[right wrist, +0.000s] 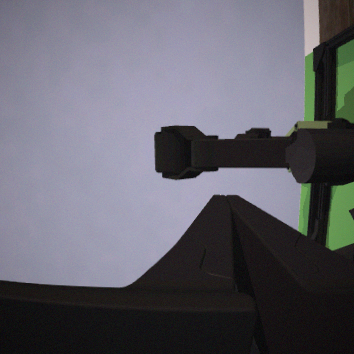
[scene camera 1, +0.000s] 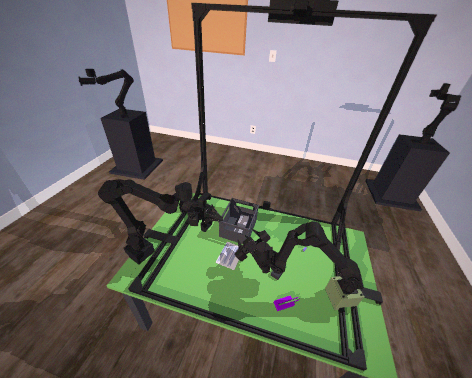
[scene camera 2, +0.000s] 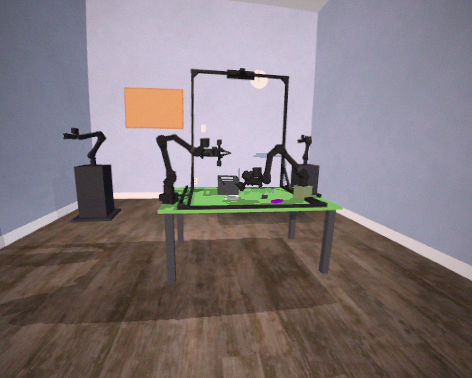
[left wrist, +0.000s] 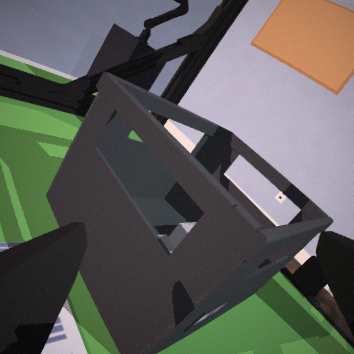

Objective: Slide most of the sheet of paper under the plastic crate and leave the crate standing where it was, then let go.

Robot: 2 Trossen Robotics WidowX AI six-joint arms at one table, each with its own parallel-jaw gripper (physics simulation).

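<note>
The dark grey plastic crate (scene camera 1: 231, 231) (scene camera 2: 228, 187) (left wrist: 90, 210) stands upright near the back of the green table. The striped sheet of paper (scene camera 1: 227, 256) (scene camera 2: 231, 198) (left wrist: 72, 336) lies flat in front of it; in the left wrist view a green strip shows between them. My left gripper (scene camera 1: 244, 244) (scene camera 2: 241, 183) (left wrist: 203, 238) is open and empty, low by the crate's front, with the crate's near wall in view between its fingers. Whether it touches the crate is unclear. My right gripper (scene camera 1: 219, 218) (scene camera 2: 230, 153) (right wrist: 223, 206) is shut and empty, held high to the left of the crate.
A purple object (scene camera 1: 284, 303) (scene camera 2: 277, 201) lies at the front right. A small dark block (scene camera 1: 275, 274) (scene camera 2: 264, 196) lies near my left arm, and a small bluish object (scene camera 1: 304, 249) behind that arm. A dark frame surrounds the work area. A pale green box (scene camera 1: 340, 296) stands at my left arm's base.
</note>
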